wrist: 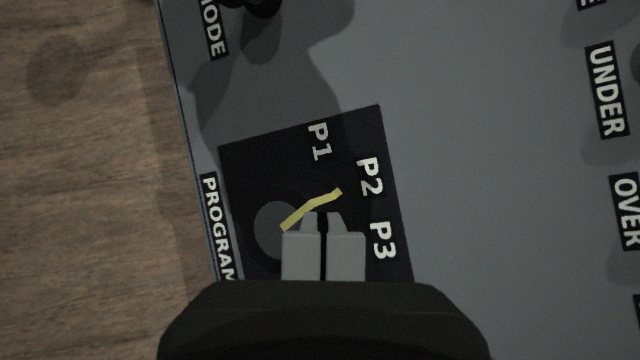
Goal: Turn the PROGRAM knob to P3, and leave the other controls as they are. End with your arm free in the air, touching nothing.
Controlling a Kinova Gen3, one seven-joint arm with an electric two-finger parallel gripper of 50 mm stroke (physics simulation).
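Places are measured from the arm's base along level axes (x ahead, y left, z up), in centimetres.
Pixels of known places: gripper, fingertip midpoint: (pixel 321 236).
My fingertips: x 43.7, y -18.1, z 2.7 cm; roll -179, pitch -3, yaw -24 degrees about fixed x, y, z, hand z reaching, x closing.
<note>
Behind a point stands the place of what it marks.
The PROGRAM knob (pixel 270 230) @[x 41.6, y -17.0, z 1.5 cm] is a dark round knob with a grey top, on a black plate (pixel 295 150) @[x 44.2, y -13.8, z -1.0 cm] marked P1, P2 and P3. Its yellow pointer line (pixel 311 202) @[x 43.9, y -16.5, z 2.6 cm] runs up and right, and its outer end lies nearest the P2 mark (pixel 370 177) @[x 47.1, y -16.6, z 0.8 cm]. The P1 mark (pixel 320 141) @[x 45.5, y -14.0, z -0.2 cm] is above and the P3 mark (pixel 382 240) @[x 46.4, y -19.7, z 0.8 cm] is below right. My gripper (pixel 321 236) @[x 43.7, y -18.1, z 2.7 cm] is shut with nothing between its fingers. The fingers overlap the knob's right side in the view and hide part of it. Whether they touch it, I cannot tell.
Part of a black control (pixel 262 7) @[x 45.5, y -6.5, z -0.4 cm] shows at the top by the MODE label (pixel 214 32) @[x 42.6, y -5.8, z -2.9 cm]. The UNDER label (pixel 606 90) @[x 56.1, y -16.7, z 5.4 cm] and OVER label (pixel 627 212) @[x 55.1, y -21.4, z 5.4 cm] are at the right on the grey panel (pixel 475 150) @[x 51.5, y -17.2, z 3.0 cm]. The wooden table (pixel 90 200) @[x 29.0, y -10.9, z -10.8 cm] lies left of the panel's edge.
</note>
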